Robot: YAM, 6 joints.
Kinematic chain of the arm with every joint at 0, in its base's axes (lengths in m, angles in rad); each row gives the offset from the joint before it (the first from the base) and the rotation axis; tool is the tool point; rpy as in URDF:
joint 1: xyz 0 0 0.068 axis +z
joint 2: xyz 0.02 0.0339 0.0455 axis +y
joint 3: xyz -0.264 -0.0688 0 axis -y
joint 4: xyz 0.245 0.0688 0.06 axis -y
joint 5: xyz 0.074 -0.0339 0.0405 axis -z
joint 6: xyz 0.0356 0 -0.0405 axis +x
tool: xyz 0 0 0 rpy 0 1.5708 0
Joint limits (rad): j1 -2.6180..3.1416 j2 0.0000..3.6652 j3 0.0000..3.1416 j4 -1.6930..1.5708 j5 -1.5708..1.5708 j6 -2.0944..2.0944
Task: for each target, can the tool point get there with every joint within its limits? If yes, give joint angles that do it. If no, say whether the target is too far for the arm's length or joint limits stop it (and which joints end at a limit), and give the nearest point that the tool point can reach.
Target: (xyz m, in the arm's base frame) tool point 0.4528 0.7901 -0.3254
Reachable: no: too far | nearest point 0.2891 0.5044 -0.1631 | short by 0.367 m
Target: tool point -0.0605 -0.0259 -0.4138
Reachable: no: joint limits stop it (at a limit: joint 1, joint 2) | nearest point -0.0848 -0.0460 -0.3467 | short by 0.074 m
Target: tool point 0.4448 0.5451 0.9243
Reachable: no: too far | nearest point 0.2677 0.3280 0.5920 | short by 0.435 m
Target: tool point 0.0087 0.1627 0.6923
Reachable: yes | joints 1.6523 1.7242 2.5340 1.0021 0.6630 1.2603
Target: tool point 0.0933 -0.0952 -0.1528
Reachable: yes | joints -0.6937 3.0300 0.5010 1.1103 0.3895 -1.6066
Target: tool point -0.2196 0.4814 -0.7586
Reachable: no: too far | nearest point -0.1564 0.3429 -0.3569 | short by 0.430 m
